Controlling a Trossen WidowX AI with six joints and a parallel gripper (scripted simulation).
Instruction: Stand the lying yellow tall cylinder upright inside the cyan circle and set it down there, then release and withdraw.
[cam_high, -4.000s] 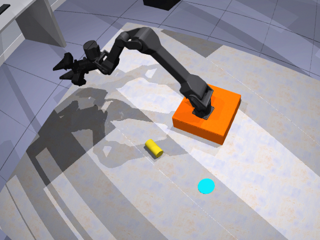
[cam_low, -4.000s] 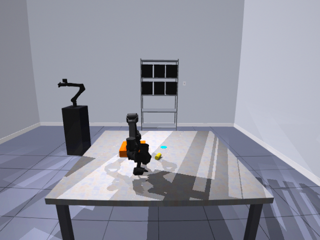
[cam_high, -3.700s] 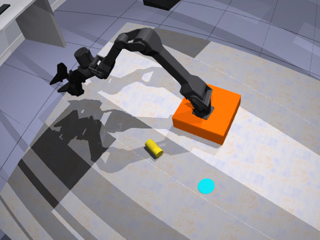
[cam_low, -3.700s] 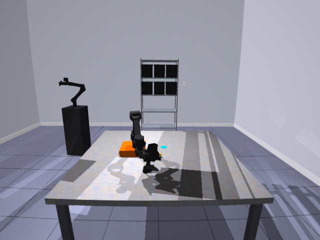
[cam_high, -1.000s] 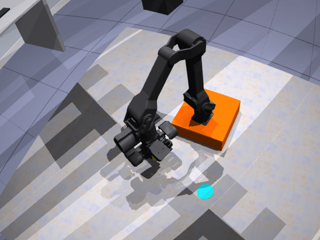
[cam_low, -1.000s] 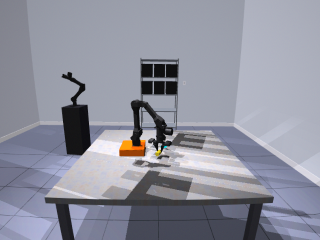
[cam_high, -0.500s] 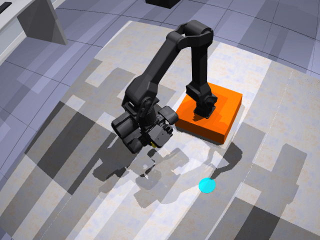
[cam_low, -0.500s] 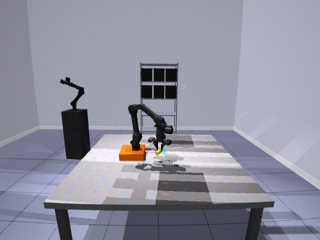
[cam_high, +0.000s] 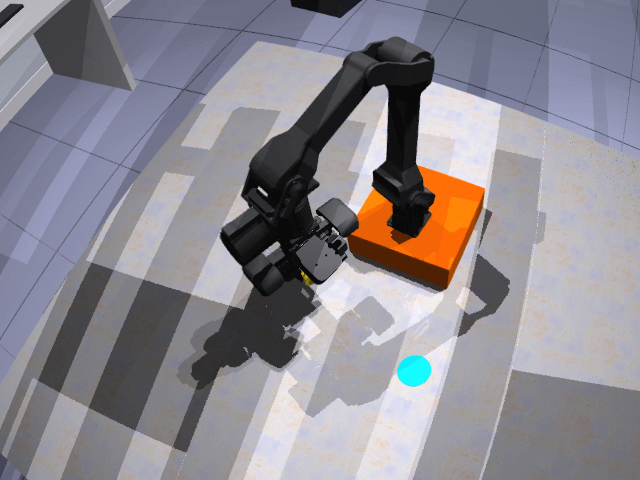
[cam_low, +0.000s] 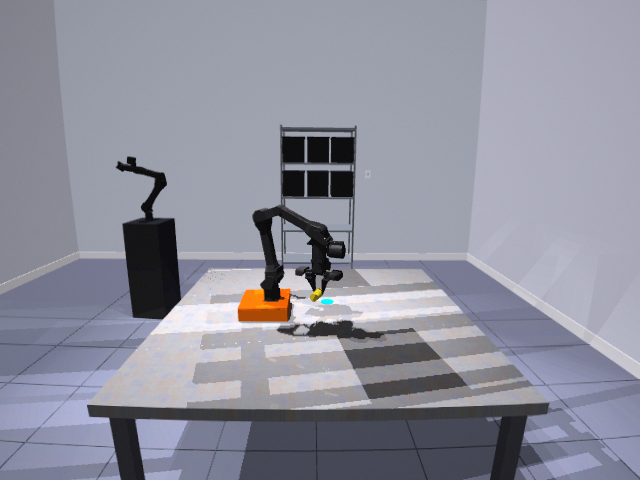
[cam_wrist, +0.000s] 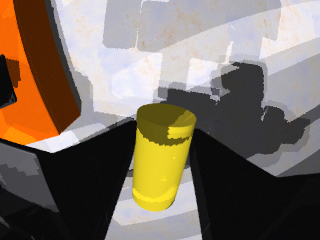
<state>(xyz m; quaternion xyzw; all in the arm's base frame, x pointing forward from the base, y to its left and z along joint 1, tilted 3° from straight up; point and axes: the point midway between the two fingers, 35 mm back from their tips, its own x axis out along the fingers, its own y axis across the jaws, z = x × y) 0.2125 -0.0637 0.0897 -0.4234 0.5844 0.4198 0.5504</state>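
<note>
Right now my gripper tip is 20 mm short of the cyan circle, 220 mm to the right of it and 120 mm above it. The rest, counted from my gripper tip: yellow tall cylinder 10 mm behind, 20 mm to the right.
</note>
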